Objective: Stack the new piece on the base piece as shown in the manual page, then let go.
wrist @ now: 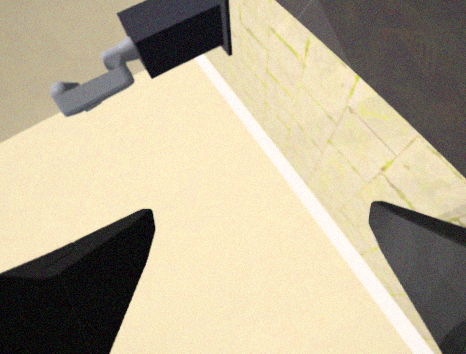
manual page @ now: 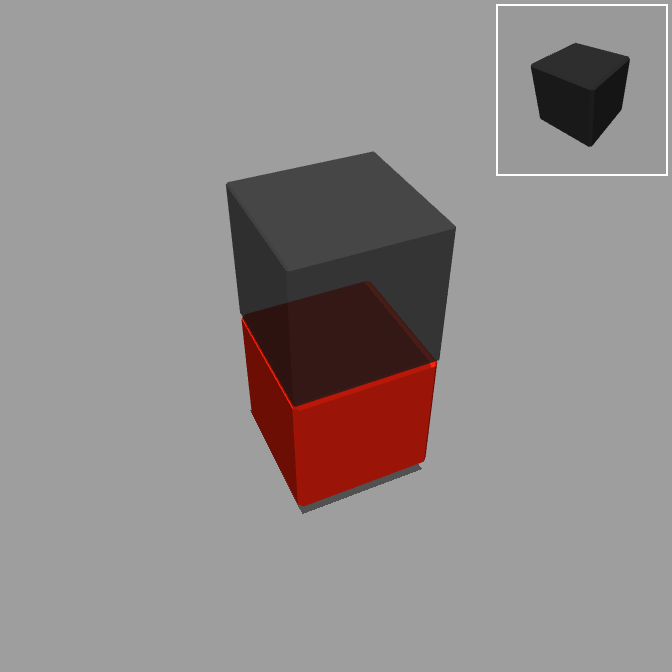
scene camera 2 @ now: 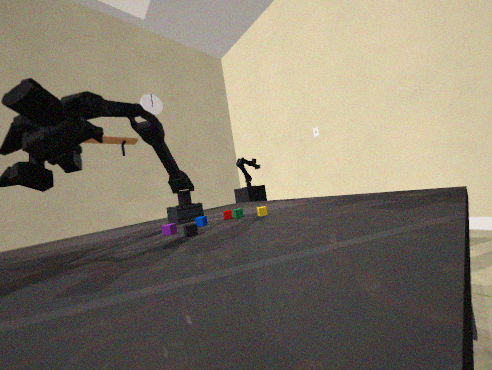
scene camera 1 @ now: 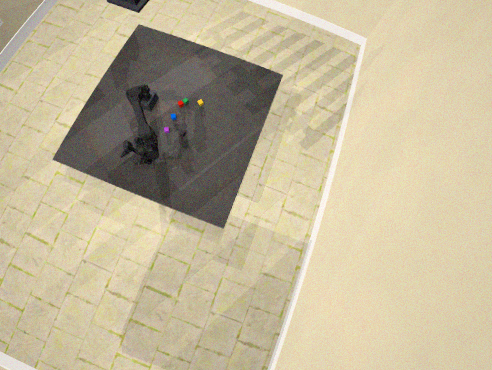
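Where they show: gripper, between the fingertips: (wrist: 260, 215) (scene camera 1: 127, 160); arm's base, origin of its link: (scene camera 2: 185, 205) (scene camera 1: 146, 96).
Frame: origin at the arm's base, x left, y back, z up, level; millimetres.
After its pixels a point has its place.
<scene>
Small cubes lie separately on the dark table top: purple (scene camera 1: 166, 129) @(x -149, y -233, z -43 mm) (scene camera 2: 169, 229) @(x -153, y -250, z -56 mm), blue (scene camera 1: 173, 116) @(x -39, y -230, z -43 mm) (scene camera 2: 201, 221) @(x -42, y -242, z -57 mm), black (scene camera 1: 183, 134) @(x -131, y -355, z -52 mm) (scene camera 2: 190, 229) @(x -128, y -357, z -55 mm) and yellow (scene camera 1: 200, 102) @(x 144, y -352, z -43 mm) (scene camera 2: 262, 211) @(x 142, y -360, z -57 mm). A red cube (scene camera 1: 180, 104) @(x 69, y -228, z -46 mm) (scene camera 2: 227, 214) @(x 71, y -235, z -55 mm) and a green cube (scene camera 1: 185, 101) @(x 106, y -249, z -46 mm) (scene camera 2: 238, 213) @(x 108, y -257, z -58 mm) lie close together; whether they touch is unclear. None is stacked. My gripper (scene camera 1: 123, 149) (wrist: 260, 215) @(x -479, y -216, z 157 mm) is open and empty, raised above the table and away from the cubes. In scene camera 2 it is at the far left. No cube shows in the wrist view. Which cubes are the base and new piece cannot be told.
The dark table (scene camera 1: 220, 200) @(x -446, y -784, z -74 mm) (scene camera 2: 310, 300) @(x -186, y -770, z -74 mm) has its right edge in scene camera 2. My arm's base (scene camera 2: 185, 213) @(x -23, y -47, z -34 mm) stands behind the cubes. Another arm on a dark block (scene camera 2: 250, 193) is farther back. A dark box (wrist: 180, 45) with a grey bracket (wrist: 95, 92) shows in the wrist view.
</scene>
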